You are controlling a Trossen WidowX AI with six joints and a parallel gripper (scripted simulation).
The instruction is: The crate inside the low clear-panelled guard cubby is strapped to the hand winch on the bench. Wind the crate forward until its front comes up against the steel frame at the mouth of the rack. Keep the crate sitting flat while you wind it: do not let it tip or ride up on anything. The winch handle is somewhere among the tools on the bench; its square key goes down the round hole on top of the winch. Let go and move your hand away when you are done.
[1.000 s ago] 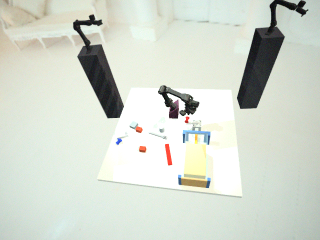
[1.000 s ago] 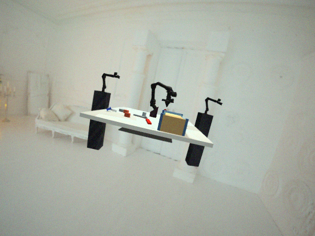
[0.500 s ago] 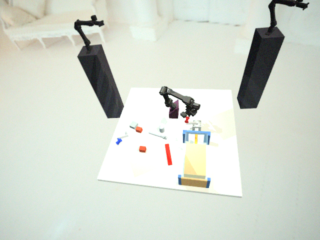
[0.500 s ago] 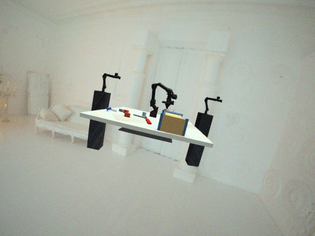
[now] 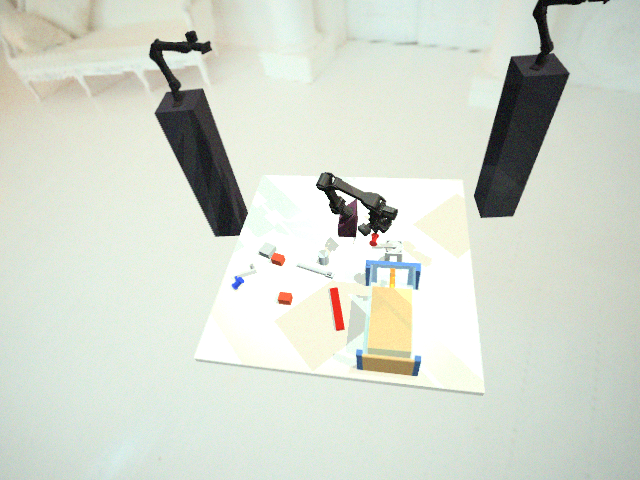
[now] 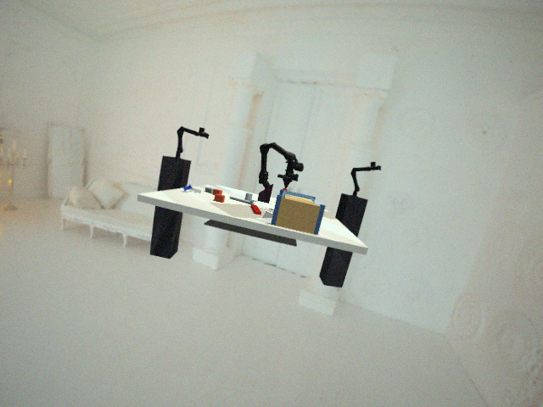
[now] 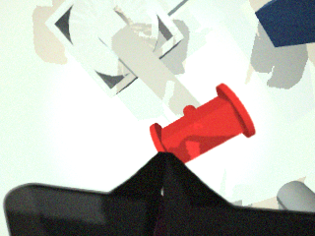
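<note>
The red grip lies 3 cm below my gripper tip, 2 cm ahead of it and 1 cm to the right of it. Round my gripper tip: hand winch (14 cm below, 9 cm to the left, 1 cm ahead); then blue steel frame (19 cm ahead, 7 cm to the left, 6 cm below); then red-knobbed winch handle (6 cm below, 3 cm to the left, 3 cm ahead).
</note>
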